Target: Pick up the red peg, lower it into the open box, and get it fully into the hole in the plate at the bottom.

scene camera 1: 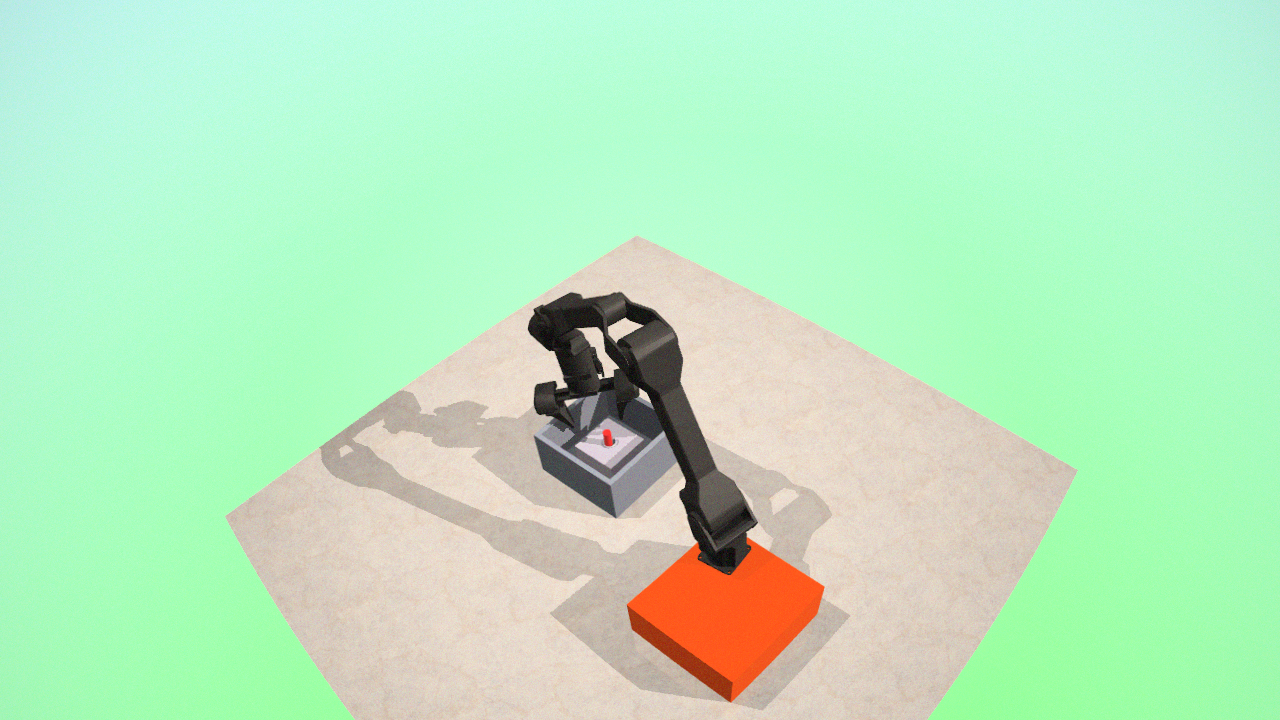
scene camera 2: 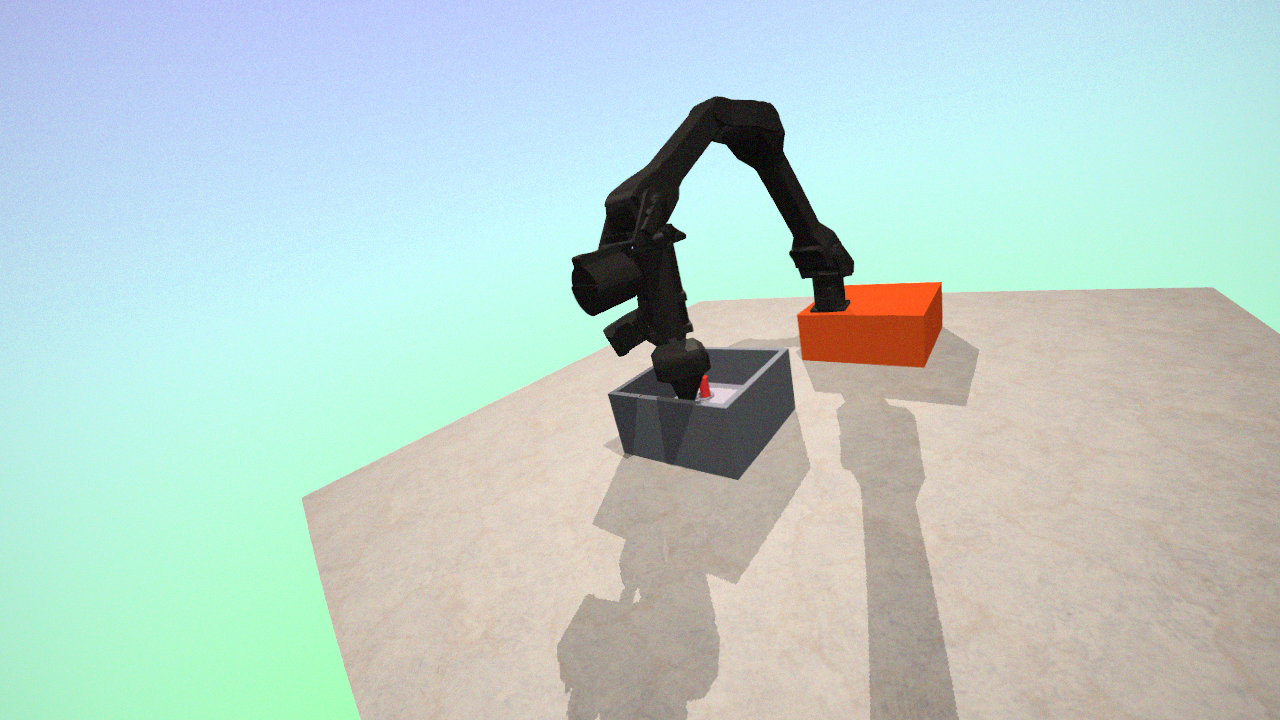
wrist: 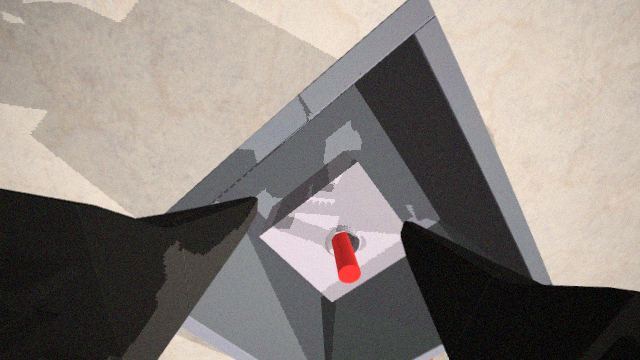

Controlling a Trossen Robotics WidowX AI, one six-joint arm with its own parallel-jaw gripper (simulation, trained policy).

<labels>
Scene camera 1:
gripper: 597,422
grey box: 555,442
pale plate: 608,460
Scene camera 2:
gripper: 682,392
grey box: 724,439
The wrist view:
gripper: 329,216
red peg: 348,270
grey box: 397,102
pale plate: 340,197
</labels>
